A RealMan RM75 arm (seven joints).
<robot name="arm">
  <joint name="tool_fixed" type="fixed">
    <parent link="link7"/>
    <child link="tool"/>
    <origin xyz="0 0 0" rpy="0 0 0"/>
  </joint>
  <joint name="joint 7" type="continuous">
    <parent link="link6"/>
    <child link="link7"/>
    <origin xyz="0 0 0.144" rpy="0 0 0"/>
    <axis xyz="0 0 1"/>
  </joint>
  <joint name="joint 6" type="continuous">
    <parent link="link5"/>
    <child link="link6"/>
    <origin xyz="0 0 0" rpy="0 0 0"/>
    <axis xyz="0 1 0"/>
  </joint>
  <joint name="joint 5" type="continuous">
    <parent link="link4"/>
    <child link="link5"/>
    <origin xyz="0 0 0.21" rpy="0 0 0"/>
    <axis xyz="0 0 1"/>
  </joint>
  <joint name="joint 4" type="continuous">
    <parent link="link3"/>
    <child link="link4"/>
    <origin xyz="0 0 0" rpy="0 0 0"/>
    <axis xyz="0 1 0"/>
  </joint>
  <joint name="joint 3" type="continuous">
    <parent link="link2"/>
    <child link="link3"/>
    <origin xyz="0 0 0.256" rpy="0 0 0"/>
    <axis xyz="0 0 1"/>
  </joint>
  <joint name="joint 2" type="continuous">
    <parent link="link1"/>
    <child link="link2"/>
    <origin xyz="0 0 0" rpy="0 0 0"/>
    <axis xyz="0 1 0"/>
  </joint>
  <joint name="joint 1" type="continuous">
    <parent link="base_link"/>
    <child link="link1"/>
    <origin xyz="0 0 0.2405" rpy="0 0 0"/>
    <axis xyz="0 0 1"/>
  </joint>
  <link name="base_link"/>
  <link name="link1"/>
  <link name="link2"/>
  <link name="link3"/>
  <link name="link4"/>
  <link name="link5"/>
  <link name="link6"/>
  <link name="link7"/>
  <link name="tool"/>
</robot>
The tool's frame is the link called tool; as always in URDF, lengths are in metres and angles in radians. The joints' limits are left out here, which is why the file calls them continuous.
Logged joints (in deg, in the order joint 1, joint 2, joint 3, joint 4, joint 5, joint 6, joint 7), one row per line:
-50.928 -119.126 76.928 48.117 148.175 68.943 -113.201
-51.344 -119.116 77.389 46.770 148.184 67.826 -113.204
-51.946 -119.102 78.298 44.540 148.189 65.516 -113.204
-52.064 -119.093 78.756 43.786 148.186 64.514 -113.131
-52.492 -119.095 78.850 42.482 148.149 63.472 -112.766
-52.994 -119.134 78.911 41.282 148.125 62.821 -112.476
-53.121 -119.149 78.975 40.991 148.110 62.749 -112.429
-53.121 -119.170 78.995 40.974 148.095 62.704 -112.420
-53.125 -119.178 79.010 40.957 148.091 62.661 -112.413
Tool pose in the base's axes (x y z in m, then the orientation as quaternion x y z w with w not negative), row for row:
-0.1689 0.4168 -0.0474 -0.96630 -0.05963 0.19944 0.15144
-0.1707 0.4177 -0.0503 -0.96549 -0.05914 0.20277 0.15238
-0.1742 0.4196 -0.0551 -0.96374 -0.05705 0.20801 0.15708
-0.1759 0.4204 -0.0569 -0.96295 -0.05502 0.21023 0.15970
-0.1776 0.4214 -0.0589 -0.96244 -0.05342 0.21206 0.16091
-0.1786 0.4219 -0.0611 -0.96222 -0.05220 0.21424 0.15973
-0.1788 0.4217 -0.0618 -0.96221 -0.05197 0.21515 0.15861
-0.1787 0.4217 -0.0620 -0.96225 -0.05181 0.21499 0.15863
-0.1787 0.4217 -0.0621 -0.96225 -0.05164 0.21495 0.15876
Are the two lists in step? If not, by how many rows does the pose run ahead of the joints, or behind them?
They are in step.
